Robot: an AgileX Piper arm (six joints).
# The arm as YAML. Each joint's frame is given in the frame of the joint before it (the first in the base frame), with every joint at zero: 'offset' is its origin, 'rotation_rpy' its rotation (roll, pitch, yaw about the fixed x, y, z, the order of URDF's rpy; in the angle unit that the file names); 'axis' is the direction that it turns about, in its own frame. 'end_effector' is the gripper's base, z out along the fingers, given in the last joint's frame.
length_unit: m
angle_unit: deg
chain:
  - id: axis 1
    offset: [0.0, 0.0, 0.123]
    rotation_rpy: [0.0, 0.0, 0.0]
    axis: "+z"
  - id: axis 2
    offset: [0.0, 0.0, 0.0]
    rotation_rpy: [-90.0, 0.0, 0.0]
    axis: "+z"
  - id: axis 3
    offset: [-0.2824, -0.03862, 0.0]
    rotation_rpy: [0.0, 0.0, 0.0]
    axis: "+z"
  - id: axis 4
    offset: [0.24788, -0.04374, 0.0]
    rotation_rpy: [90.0, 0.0, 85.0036]
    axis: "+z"
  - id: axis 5
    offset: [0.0, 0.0, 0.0]
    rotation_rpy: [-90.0, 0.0, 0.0]
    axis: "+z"
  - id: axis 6
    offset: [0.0, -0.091, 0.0]
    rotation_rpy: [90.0, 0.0, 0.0]
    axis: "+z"
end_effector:
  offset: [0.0, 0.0, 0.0]
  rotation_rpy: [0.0, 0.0, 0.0]
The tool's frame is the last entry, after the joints.
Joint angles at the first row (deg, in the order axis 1, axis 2, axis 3, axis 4, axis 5, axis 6):
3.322, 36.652, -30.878, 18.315, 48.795, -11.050
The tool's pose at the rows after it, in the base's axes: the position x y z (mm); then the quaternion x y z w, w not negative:
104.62, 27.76, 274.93, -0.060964, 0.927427, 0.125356, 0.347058
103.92, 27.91, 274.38, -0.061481, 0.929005, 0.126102, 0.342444
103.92, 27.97, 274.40, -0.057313, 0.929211, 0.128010, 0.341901
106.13, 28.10, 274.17, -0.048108, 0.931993, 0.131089, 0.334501
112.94, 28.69, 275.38, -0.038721, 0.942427, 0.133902, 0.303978
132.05, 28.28, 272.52, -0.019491, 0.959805, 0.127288, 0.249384
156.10, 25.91, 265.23, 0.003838, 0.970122, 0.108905, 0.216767
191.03, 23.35, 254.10, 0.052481, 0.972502, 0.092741, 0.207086
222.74, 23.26, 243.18, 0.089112, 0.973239, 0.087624, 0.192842
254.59, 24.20, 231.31, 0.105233, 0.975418, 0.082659, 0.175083
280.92, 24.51, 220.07, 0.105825, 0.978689, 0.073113, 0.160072
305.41, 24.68, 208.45, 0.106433, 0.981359, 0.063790, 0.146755
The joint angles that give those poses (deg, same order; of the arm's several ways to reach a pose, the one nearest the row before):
3.319, 36.651, -30.879, 18.317, 49.224, -11.169
3.327, 36.651, -30.878, 18.311, 49.786, -11.107
3.324, 36.652, -30.878, 18.367, 49.786, -10.617
3.324, 37.490, -31.164, 18.312, 49.988, -9.487
3.319, 40.504, -32.891, 17.897, 52.223, -7.914
3.321, 47.455, -35.645, 16.184, 54.248, -5.108
3.321, 54.636, -37.754, 13.430, 52.751, -1.970
3.323, 63.518, -40.361, 10.562, 47.186, 4.005
3.323, 71.681, -43.810, 9.406, 43.885, 8.339
3.321, 79.824, -48.307, 8.845, 42.257, 10.197
3.322, 86.482, -52.618, 7.765, 41.765, 10.751
3.321, 92.590, -57.029, 6.587, 41.718, 11.465

